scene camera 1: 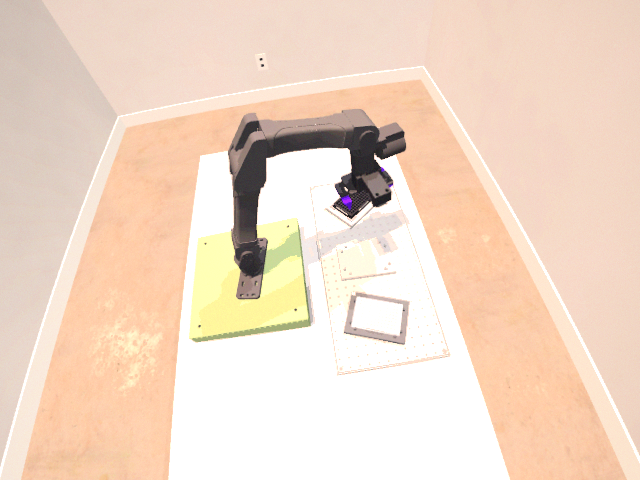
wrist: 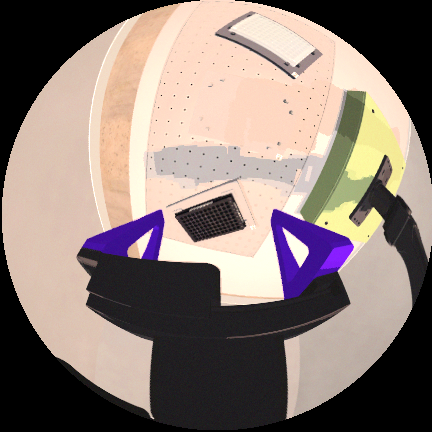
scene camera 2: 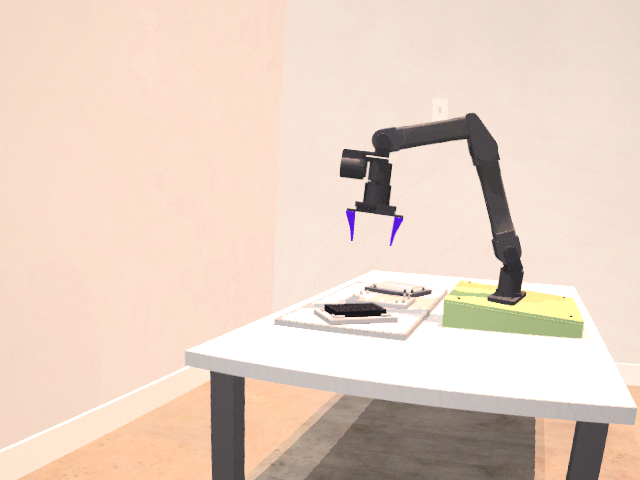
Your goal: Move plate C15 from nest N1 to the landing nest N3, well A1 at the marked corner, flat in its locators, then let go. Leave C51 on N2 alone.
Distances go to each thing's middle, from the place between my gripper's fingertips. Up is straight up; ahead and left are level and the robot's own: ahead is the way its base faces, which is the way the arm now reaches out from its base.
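My gripper is 150 mm above the black well plate point(scene camera 2: 356, 309), and it's also 130 mm to the right of the plate and 30 mm past it.
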